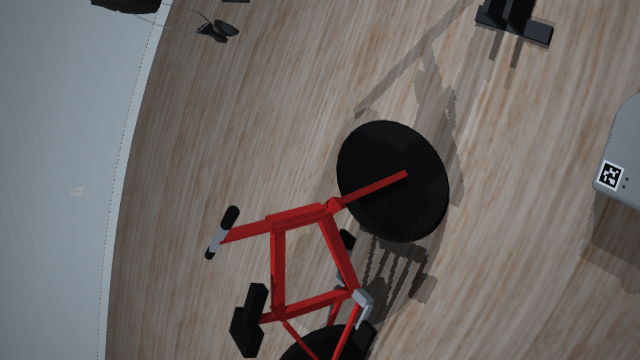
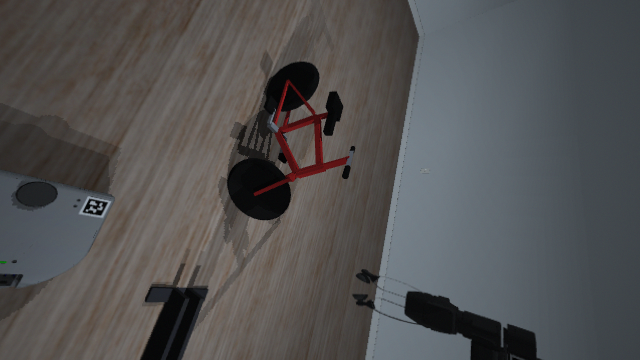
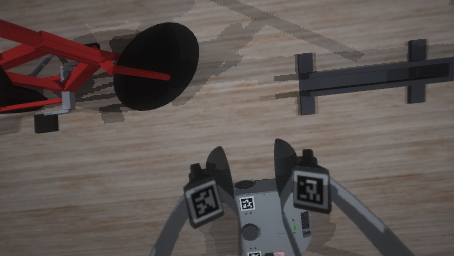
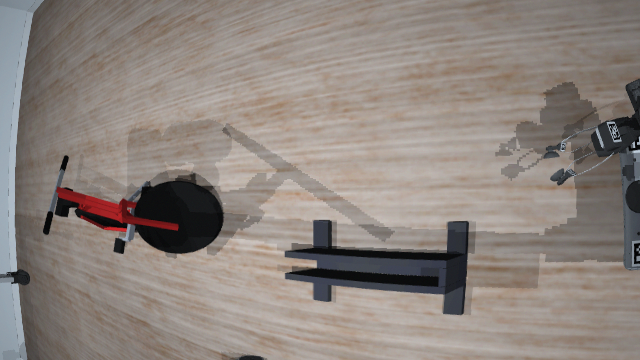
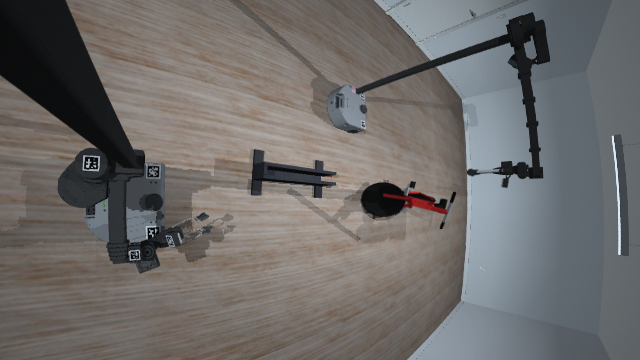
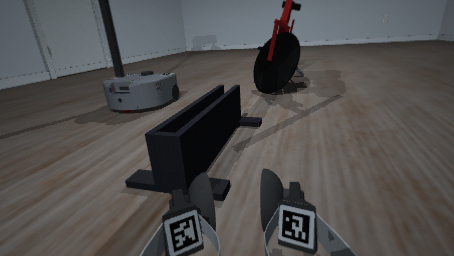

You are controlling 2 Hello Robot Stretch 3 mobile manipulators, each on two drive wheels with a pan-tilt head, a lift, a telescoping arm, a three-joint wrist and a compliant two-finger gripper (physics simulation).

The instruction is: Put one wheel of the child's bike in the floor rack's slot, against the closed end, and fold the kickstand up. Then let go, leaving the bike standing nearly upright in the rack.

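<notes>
The red child's bike (image 1: 278,265) (image 2: 319,145) (image 4: 100,205) (image 5: 422,201) stands tilted on the floor, apart from the rack. Its black front wheel (image 1: 390,200) (image 3: 155,55) (image 4: 190,215) (image 6: 277,70) faces the open end of the dark floor rack (image 3: 306,102) (image 4: 455,280) (image 5: 258,172) (image 6: 210,135). A thin grey bar (image 6: 300,73), seemingly the lowered kickstand, shows behind the wheel. The r1 gripper (image 2: 364,287) (image 3: 247,147) (image 5: 472,172) is open and empty, high above the floor. The r2 gripper (image 4: 554,164) (image 5: 203,223) (image 6: 235,175) is open and empty, beyond the rack's closed end.
The r1 base (image 2: 50,230) (image 5: 345,110) (image 6: 140,92) stands to one side of the bike and rack. The r2 base (image 5: 135,200) stands past the rack's closed end. A wall (image 1: 55,125) (image 2: 500,150) (image 5: 510,250) runs behind the bike's rear side.
</notes>
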